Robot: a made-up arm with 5 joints.
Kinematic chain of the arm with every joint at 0, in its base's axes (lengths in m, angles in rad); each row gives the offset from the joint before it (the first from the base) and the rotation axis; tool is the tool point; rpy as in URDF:
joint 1: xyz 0 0 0.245 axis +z
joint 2: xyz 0 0 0 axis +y
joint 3: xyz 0.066 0 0.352 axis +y
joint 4: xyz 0.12 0 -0.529 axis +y
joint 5: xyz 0.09 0 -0.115 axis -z
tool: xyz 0 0 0 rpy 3.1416 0 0
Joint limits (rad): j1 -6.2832..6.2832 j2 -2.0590..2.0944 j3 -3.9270..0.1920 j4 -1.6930..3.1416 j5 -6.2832..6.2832
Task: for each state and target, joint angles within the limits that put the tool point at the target. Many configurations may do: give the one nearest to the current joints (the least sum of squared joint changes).
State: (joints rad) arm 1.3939 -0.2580 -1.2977 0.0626 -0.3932
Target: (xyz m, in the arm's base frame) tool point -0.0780 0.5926 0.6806
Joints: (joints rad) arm 1.7017 -0.4038 -0.9936 0.0742 -0.3932
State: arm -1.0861 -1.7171 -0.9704 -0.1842 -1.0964
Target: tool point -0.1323 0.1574 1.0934
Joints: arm -0.8718 -1.2180 -1.4388 -0.0872 -1.0964
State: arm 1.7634 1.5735 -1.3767 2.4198 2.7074
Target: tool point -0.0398 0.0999 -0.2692
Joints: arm 1.9499 1.6133 -1.1498 2.4665 2.7074
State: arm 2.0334 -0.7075 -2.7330 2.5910 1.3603
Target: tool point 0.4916 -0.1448 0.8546
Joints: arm 2.8551 -0.9624 -2.8056 2.8883 1.3603
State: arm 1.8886 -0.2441 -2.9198 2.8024 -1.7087
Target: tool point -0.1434 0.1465 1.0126
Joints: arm 2.3455 -0.0271 -2.7599 2.8922 -1.7087
